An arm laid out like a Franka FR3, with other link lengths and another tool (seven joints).
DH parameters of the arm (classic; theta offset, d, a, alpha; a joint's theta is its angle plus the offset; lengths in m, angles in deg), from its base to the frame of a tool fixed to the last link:
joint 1: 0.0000 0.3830 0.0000 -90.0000
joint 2: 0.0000 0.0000 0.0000 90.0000
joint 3: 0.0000 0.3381 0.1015 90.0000
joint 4: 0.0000 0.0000 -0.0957 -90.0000
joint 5: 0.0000 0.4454 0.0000 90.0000
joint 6: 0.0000 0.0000 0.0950 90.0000
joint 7: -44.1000 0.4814 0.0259 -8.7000
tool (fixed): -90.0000 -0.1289 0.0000 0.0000
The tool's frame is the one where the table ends.
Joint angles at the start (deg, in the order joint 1, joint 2, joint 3, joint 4, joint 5, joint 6, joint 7):
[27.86 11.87 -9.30 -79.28 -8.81 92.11 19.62]
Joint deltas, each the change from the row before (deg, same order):
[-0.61 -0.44 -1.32 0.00 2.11 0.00 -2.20]
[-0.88 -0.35 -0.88 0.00 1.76 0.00 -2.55]
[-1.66 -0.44 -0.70 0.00 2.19 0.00 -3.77]
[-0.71 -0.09 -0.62 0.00 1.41 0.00 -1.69]
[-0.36 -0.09 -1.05 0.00 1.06 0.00 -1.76]
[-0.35 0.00 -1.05 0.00 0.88 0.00 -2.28]
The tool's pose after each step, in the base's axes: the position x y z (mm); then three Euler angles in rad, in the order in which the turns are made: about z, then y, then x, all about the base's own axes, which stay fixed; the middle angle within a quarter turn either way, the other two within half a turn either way. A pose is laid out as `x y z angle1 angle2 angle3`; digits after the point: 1 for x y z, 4 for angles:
702.4 202.1 435.1 -2.3148 0.1746 2.8908
703.7 191.2 439.2 -2.3298 0.1708 2.9200
705.4 175.6 444.5 -2.3556 0.1685 2.9586
706.5 168.0 446.0 -2.3630 0.1649 2.9810
708.0 157.4 447.7 -2.3698 0.1638 2.9961
709.5 146.0 448.3 -2.3860 0.1635 3.0088

